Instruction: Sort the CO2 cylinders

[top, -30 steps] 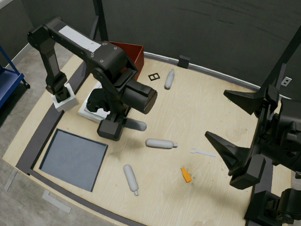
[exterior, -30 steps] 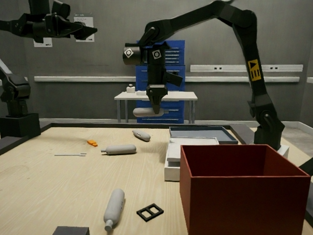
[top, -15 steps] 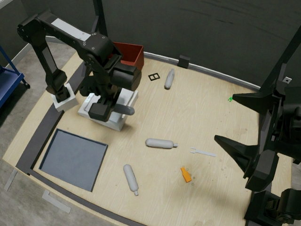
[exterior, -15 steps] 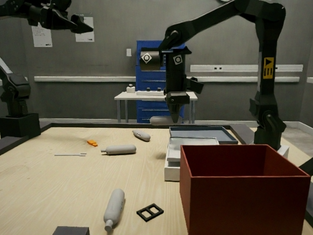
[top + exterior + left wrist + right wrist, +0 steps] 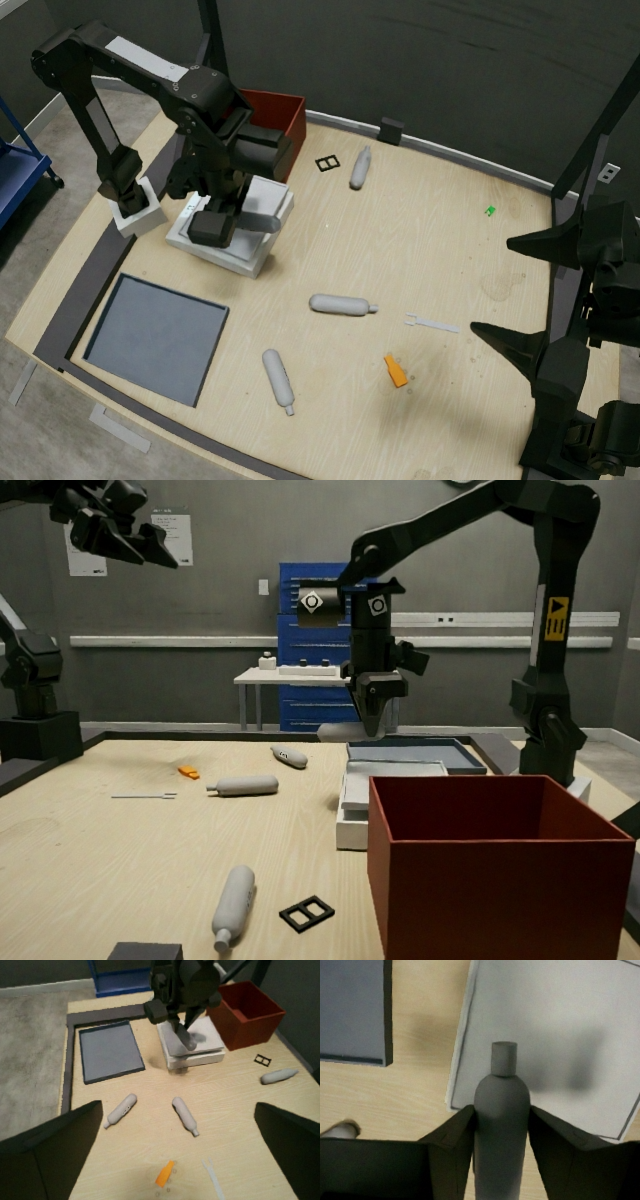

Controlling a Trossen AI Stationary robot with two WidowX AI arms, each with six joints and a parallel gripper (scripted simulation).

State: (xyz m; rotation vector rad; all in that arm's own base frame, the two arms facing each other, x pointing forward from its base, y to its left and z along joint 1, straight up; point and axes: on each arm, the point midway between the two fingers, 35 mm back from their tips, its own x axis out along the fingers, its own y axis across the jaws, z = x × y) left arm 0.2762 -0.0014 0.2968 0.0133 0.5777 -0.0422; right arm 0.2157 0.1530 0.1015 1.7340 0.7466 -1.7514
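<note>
My right hand is 10 cm above the scale plate, 5 cm to the left of it and 4 cm past it. Round my right hand: grey tray: 23 cm ahead, 15 cm below, 5 cm to the right; then red scrap bin: 22 cm behind, 15 cm to the right, 12 cm below; then scale: 12 cm below, 6 cm to the right, 4 cm behind.
</note>
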